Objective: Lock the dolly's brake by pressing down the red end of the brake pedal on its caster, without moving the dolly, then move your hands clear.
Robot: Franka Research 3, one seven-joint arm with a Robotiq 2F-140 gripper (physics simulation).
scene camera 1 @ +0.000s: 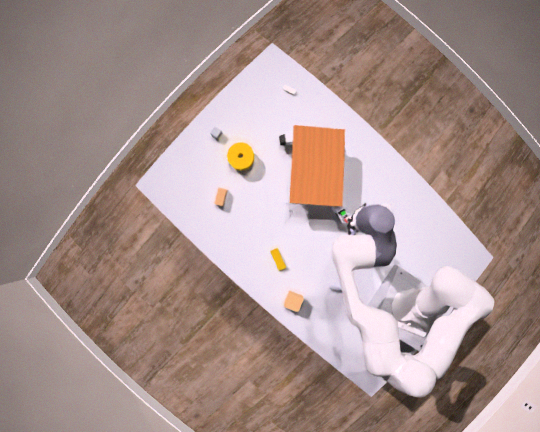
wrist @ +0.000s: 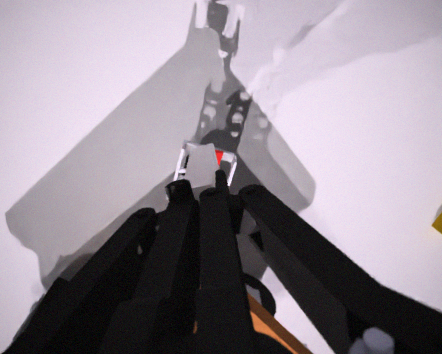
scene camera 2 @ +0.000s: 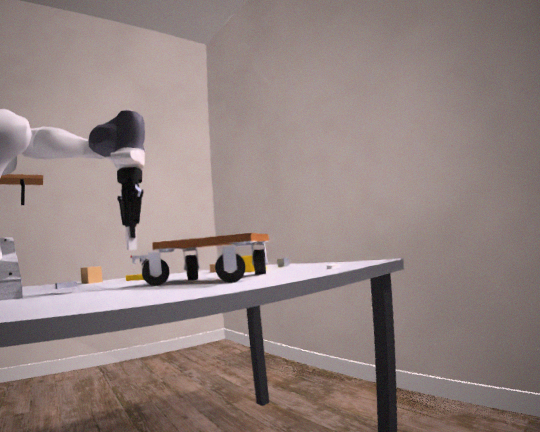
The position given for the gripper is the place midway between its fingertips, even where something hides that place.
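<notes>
The gripper (scene camera 2: 131, 249) is visible in the scene, and the wrist view catches it as well (wrist: 206, 163). With it there is a dolly (scene camera 1: 317, 172), which can also be seen in scene camera 2 (scene camera 2: 230, 267).
</notes>
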